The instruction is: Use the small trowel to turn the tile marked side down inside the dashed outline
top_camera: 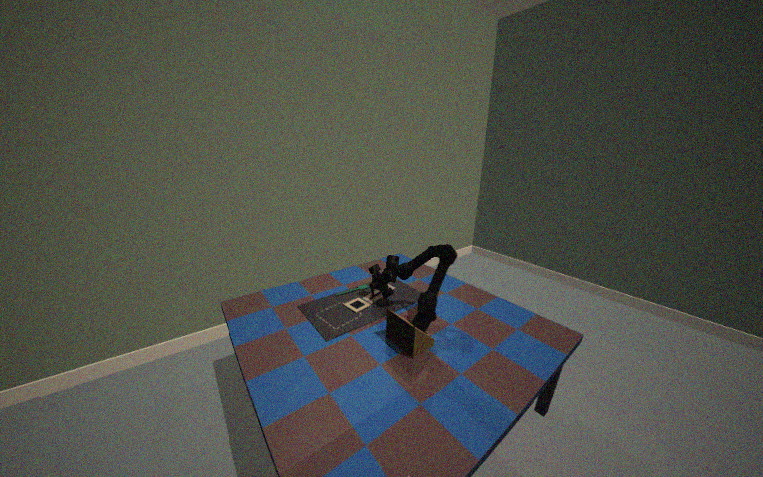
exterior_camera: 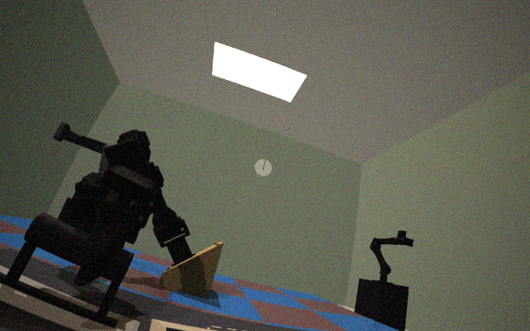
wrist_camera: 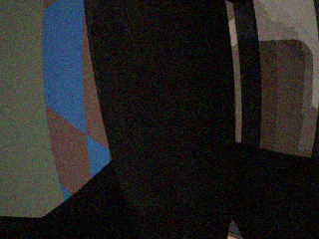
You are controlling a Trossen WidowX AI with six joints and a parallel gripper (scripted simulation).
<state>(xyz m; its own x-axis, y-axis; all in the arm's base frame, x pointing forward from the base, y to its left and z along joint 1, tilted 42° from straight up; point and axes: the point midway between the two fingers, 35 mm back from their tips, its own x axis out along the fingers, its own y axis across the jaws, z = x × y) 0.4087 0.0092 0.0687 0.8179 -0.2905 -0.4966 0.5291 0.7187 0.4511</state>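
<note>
Right now the dark mat is 4 cm behind my gripper tip, 8 cm to the left of it and 8 cm below it. From my gripper tip the other things lie so: tile (6 cm behind, 13 cm to the left, 5 cm below); thin green stick (10 cm ahead, 7 cm to the left, 5 cm below).
</note>
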